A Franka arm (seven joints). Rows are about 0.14 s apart.
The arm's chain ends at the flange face. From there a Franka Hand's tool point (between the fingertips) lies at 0.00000 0.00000 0.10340 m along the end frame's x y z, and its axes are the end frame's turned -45 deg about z.
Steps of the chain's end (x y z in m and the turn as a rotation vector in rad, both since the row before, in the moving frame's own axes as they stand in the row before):
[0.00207 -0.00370 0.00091 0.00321 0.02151 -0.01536]
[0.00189 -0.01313 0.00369 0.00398 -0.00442 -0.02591]
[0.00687 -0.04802 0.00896 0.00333 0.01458 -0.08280]
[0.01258 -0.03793 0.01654 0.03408 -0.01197 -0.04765]
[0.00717 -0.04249 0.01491 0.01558 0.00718 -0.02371]
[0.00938 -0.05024 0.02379 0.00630 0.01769 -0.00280]
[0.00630 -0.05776 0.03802 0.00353 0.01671 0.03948]
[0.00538 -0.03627 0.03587 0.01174 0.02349 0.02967]
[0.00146 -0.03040 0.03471 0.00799 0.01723 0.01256]
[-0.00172 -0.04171 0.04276 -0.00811 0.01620 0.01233]
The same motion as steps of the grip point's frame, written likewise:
[0.00590 0.00017 0.00089 -0.01294 0.01748 -0.01536]
[0.01058 -0.00856 0.00369 0.00594 -0.00031 -0.02591]
[0.04016 -0.02833 0.00895 -0.00795 0.01266 -0.08280]
[0.03725 -0.02133 0.01647 0.03256 0.01563 -0.04765]
[0.03677 -0.02561 0.01489 0.00594 0.01609 -0.02371]
[0.04391 -0.02806 0.02377 -0.00805 0.01696 -0.00280]
[0.04676 -0.03540 0.03800 -0.00932 0.01431 0.03948]
[0.03201 -0.02095 0.03583 -0.00831 0.02491 0.02967]
[0.02437 -0.01978 0.03469 -0.00653 0.01783 0.01256]
[0.02886 -0.02893 0.04274 -0.01719 0.00572 0.01233]

